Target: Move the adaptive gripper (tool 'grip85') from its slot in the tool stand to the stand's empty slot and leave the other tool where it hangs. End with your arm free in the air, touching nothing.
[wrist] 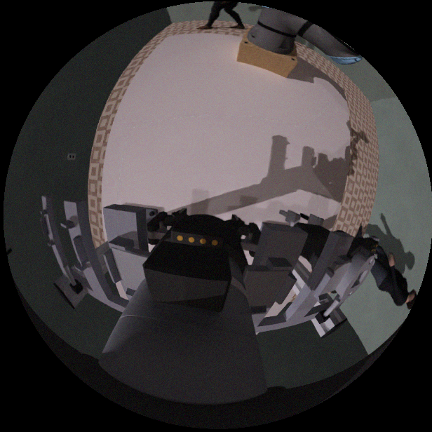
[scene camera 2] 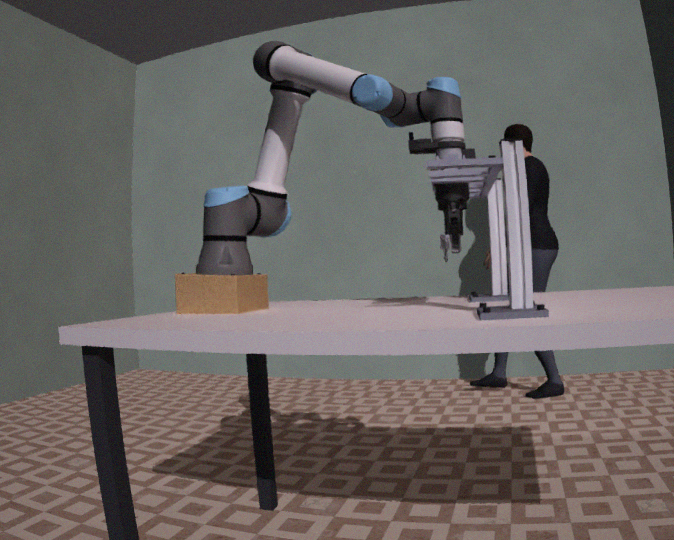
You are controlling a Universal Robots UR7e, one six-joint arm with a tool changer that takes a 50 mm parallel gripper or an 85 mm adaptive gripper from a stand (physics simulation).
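Seen in the pictures: arm's base, origin of the base link: [scene camera 2: 224,274].
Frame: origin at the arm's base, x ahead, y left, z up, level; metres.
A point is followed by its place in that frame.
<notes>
The arm's wrist flange [scene camera 2: 450,150] {x 0.606, y 0.041, z 0.248 m} is low at the tool stand [scene camera 2: 517,225] {x 0.772, y -0.129, z 0.062 m}, directly on or just above the adaptive gripper in the middle slot. The adaptive gripper [scene camera 2: 454,244] [wrist: 204,222] hangs fingers down below the fork plates; its black fingers stand apart on both sides of its body in the wrist view. One row of gold contacts shows in front of the flange's black block [wrist: 187,280]. Whether the coupling is locked cannot be seen. The other tool [wrist: 310,235] hangs in the right slot, with silver fingers [scene camera 2: 445,247]. The empty slot lies beside the left fork plate [wrist: 75,225].
The stand's fork plates [wrist: 127,225] [wrist: 282,245] rise close on both sides of the flange. The arm's base is on a wooden block [scene camera 2: 222,293] {x 0.056, y -0.076, z -0.047 m} [wrist: 267,57] at the table's far end from the stand. A person in black [scene camera 2: 537,196] [wrist: 390,275] stands beyond the table near the stand.
</notes>
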